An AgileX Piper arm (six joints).
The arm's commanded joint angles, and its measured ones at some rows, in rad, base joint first. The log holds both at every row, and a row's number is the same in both.
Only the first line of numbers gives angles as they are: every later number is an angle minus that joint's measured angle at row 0.
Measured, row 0: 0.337, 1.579, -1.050, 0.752, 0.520, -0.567
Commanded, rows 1 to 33: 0.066, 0.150, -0.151, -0.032, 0.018, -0.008; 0.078, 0.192, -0.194, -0.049, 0.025, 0.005; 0.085, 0.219, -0.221, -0.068, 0.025, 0.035; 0.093, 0.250, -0.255, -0.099, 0.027, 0.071; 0.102, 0.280, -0.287, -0.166, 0.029, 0.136; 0.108, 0.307, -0.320, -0.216, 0.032, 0.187; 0.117, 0.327, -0.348, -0.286, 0.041, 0.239; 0.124, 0.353, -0.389, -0.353, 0.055, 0.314; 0.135, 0.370, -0.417, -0.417, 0.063, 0.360; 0.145, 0.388, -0.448, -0.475, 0.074, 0.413; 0.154, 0.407, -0.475, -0.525, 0.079, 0.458; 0.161, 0.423, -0.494, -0.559, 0.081, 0.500; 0.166, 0.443, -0.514, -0.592, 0.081, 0.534; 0.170, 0.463, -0.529, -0.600, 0.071, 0.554; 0.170, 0.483, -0.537, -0.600, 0.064, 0.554; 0.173, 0.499, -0.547, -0.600, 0.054, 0.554; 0.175, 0.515, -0.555, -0.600, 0.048, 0.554; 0.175, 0.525, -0.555, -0.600, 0.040, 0.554; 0.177, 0.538, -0.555, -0.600, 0.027, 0.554; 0.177, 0.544, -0.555, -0.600, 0.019, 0.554; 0.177, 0.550, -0.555, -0.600, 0.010, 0.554; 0.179, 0.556, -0.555, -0.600, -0.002, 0.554; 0.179, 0.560, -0.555, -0.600, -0.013, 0.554; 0.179, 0.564, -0.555, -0.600, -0.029, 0.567; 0.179, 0.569, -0.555, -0.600, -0.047, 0.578; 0.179, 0.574, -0.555, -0.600, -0.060, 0.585; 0.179, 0.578, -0.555, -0.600, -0.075, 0.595; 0.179, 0.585, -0.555, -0.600, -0.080, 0.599; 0.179, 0.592, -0.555, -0.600, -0.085, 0.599; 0.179, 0.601, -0.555, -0.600, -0.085, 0.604; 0.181, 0.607, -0.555, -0.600, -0.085, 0.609; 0.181, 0.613, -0.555, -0.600, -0.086, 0.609; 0.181, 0.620, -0.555, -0.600, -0.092, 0.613
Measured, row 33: 0.174, 0.599, -0.551, -0.595, -0.073, 0.597
